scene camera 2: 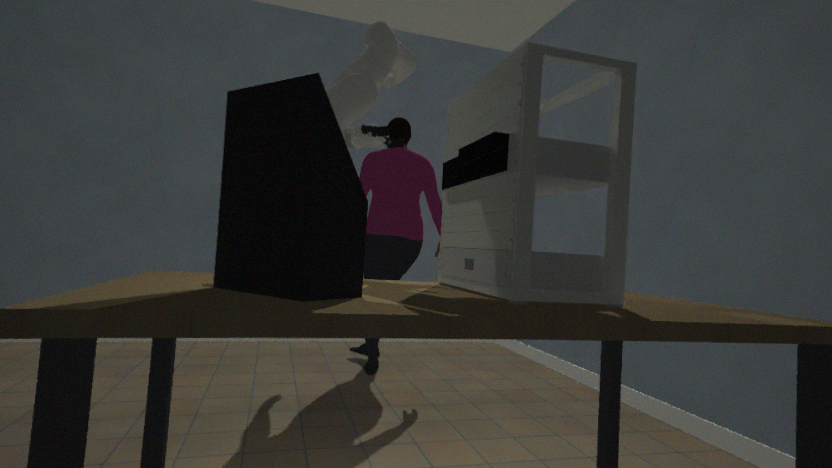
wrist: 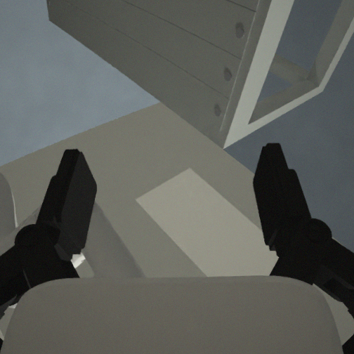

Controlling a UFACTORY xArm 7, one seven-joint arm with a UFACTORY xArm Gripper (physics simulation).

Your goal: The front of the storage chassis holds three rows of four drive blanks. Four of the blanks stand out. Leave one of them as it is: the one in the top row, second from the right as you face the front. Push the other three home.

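Places are measured from the arm's base along level axes (x ahead, y left, z up), in centimetres.
Pixels of known places: gripper, fingertip midpoint: [scene camera 2: 396, 136]; arm's base, link origin: [scene camera 2: 284, 139].
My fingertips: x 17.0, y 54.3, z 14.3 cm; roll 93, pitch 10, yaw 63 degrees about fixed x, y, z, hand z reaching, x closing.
For each thing: its middle in the pictures, then the offset to it from my fingertips. "pt": a spot on its surface instead.
- storage chassis, surface spot: [scene camera 2: 482, 161] pt dy -40.8, dx +26.4, dz -14.5 cm
- white rack, body centre: [scene camera 2: 519, 189] dy -18.8, dx +38.4, dz -17.8 cm
The storage chassis [scene camera 2: 482, 161] is a black block in the white rack [scene camera 2: 622, 192] [wrist: 265, 55], in the scene view right of centre. Its upper edge is stepped. It is too dark and seen too much from the side to tell the separate drive blanks or which stand out. The chassis does not show in the wrist view, where blank rack panels and an outer corner of the rack show beyond the fingers. My gripper [scene camera 2: 372, 131] [wrist: 172, 164] is open and empty. In the scene view it is left of the chassis and apart from it, with its fingers turned leftward.
A tall black cabinet [scene camera 2: 285, 186] with a slanted side stands on the table [scene camera 2: 407, 326], left of the rack. A person [scene camera 2: 400, 192] in a magenta top shows between cabinet and rack, overlapping the gripper in view. A pale surface [wrist: 120, 135] with a brighter patch shows beyond the fingers.
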